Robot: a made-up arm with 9 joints.
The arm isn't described. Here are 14 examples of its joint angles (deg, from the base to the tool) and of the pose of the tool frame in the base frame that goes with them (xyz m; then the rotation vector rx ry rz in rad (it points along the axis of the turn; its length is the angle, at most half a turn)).
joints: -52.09 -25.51 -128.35 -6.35 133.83 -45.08 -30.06 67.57 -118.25
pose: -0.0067 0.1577 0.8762 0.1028 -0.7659 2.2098
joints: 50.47 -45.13 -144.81 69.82 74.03 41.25 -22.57 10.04 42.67
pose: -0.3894 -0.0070 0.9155 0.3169 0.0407 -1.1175
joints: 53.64 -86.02 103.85 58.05 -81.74 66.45 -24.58 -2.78 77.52
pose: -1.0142 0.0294 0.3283 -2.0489 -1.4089 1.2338
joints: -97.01 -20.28 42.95 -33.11 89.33 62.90 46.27 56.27 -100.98
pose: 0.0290 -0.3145 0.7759 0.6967 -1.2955 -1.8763
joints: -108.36 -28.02 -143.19 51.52 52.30 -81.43 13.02 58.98 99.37
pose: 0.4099 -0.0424 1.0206 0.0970 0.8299 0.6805
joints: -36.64 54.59 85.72 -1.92 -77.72 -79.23 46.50 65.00 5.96
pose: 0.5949 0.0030 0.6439 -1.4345 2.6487 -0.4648
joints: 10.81 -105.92 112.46 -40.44 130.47 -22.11 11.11 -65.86 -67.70
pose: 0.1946 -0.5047 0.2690 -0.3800 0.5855 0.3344
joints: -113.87 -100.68 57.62 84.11 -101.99 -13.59 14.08 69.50 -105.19
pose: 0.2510 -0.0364 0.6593 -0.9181 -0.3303 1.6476
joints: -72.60 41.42 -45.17 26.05 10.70 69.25 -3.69 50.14 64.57
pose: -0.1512 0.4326 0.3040 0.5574 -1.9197 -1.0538
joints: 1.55 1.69 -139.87 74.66 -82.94 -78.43 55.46 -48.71 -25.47
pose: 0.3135 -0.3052 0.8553 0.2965 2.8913 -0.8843
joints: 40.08 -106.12 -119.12 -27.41 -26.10 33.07 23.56 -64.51 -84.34
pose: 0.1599 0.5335 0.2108 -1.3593 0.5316 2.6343
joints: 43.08 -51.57 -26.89 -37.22 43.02 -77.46 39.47 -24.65 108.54
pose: 0.0780 -0.8332 0.1207 1.5227 -0.8668 -0.1666
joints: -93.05 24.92 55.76 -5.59 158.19 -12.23 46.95 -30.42 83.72
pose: -0.1556 -0.7772 1.4698 -0.0713 -0.7367 0.6821
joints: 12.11 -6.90 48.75 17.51 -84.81 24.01 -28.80 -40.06 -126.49
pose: 0.3509 -0.6973 0.7684 -0.4000 -0.0047 -0.1963
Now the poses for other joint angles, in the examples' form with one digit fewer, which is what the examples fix.
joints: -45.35 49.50 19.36 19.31 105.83 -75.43 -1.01 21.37 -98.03
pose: 0.400 -0.151 0.512 2.260 -1.624 -1.316
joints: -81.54 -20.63 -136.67 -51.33 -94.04 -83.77 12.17 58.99 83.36
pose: 0.141 -0.481 0.204 1.447 0.142 0.581
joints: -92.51 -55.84 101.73 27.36 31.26 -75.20 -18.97 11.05 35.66
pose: 0.670 -0.237 0.404 -1.095 2.175 -0.630
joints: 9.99 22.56 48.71 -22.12 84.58 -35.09 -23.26 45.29 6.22
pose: 0.366 -0.270 0.029 -0.710 -2.791 -1.198
